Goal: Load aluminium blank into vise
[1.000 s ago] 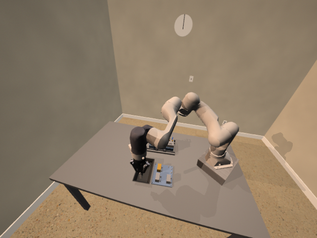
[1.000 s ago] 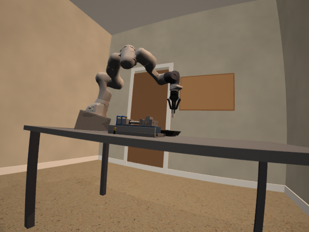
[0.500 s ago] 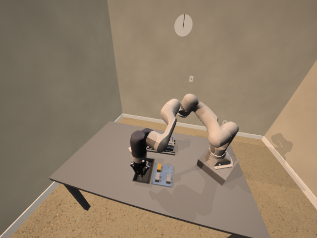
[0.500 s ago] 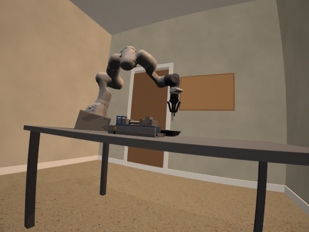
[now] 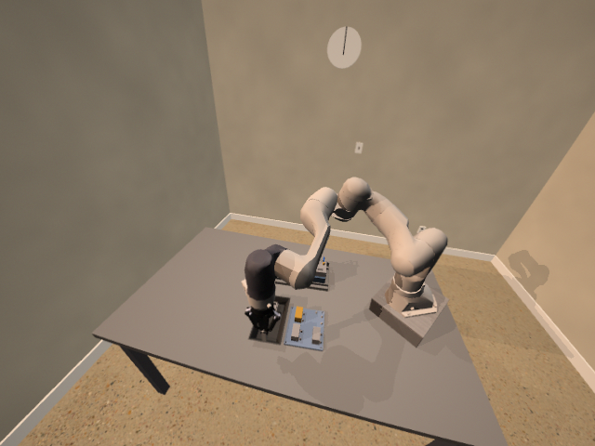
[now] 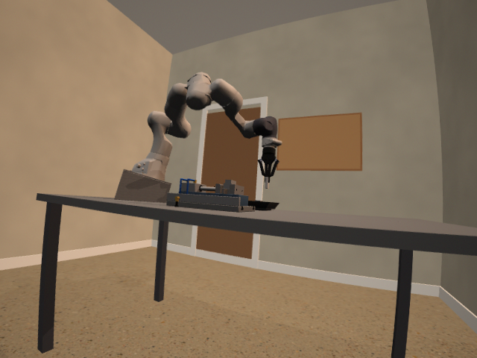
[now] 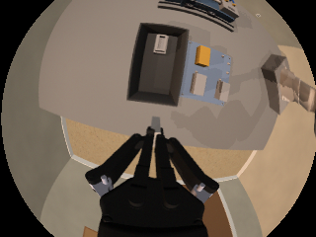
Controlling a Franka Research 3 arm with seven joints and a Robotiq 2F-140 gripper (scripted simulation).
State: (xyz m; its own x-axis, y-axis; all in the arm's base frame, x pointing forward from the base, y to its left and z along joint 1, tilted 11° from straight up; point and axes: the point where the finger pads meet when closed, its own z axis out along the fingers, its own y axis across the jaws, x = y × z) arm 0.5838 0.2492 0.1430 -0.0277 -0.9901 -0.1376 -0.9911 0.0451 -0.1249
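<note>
My hand is 11 cm past the vise, 46 cm to the left of it and 11 cm above it. From my hand the other things lie so: brass blank 12 cm behind, 18 cm to the right, 13 cm below.
</note>
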